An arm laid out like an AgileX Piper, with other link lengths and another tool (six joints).
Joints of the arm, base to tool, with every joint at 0 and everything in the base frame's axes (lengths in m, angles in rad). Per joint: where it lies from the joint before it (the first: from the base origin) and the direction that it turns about. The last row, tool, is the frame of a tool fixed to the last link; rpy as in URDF.
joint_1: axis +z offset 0 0 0.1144
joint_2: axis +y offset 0 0 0
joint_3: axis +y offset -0.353 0 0.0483
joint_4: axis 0.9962 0 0.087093 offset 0.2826 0 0.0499
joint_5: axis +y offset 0 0 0
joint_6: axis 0.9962 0 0.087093 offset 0.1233 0 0.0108
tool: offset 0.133 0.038 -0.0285 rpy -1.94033 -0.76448 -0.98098
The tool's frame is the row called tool.
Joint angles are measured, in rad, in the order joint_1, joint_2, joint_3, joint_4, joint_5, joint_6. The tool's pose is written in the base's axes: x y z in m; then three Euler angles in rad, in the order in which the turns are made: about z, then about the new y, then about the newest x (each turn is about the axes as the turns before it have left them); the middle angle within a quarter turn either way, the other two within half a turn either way. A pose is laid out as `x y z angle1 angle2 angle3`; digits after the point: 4 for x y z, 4 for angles.
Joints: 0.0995 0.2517 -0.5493 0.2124 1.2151 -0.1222
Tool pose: 0.0507 0.0910 0.1742 -0.3860 -0.0510 -2.5624
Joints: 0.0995 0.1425 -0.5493 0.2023 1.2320 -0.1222
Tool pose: 0.0411 0.0877 0.1768 -0.3904 -0.1378 -2.5282
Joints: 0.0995 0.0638 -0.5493 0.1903 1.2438 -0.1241
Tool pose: 0.0346 0.0842 0.1776 -0.3969 -0.2034 -2.5074
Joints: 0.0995 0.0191 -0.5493 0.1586 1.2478 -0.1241
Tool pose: 0.0332 0.0763 0.1768 -0.4132 -0.2520 -2.5111
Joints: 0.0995 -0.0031 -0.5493 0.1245 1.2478 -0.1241
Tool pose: 0.0340 0.0679 0.1758 -0.4297 -0.2849 -2.5245
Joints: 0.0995 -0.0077 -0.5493 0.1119 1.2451 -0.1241
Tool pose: 0.0350 0.0648 0.1759 -0.4361 -0.2962 -2.5295
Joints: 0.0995 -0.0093 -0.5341 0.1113 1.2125 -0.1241
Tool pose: 0.0410 0.0651 0.1759 -0.4428 -0.3115 -2.5179
